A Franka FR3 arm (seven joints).
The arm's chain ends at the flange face. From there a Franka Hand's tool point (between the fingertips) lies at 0.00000 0.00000 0.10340 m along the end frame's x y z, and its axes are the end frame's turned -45 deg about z.
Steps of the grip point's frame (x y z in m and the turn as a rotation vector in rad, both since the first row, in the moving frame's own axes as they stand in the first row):
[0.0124 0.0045 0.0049 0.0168 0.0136 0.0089]
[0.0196 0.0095 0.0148 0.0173 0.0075 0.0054]
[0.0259 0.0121 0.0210 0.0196 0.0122 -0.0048]
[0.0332 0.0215 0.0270 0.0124 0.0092 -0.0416]
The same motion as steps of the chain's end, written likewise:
[0.0122 -0.0034 0.0049 0.0215 -0.0023 0.0089]
[0.0213 -0.0053 0.0148 0.0175 -0.0069 0.0054]
[0.0274 -0.0074 0.0210 0.0225 -0.0052 -0.0048]
[0.0389 -0.0067 0.0270 0.0153 -0.0023 -0.0416]

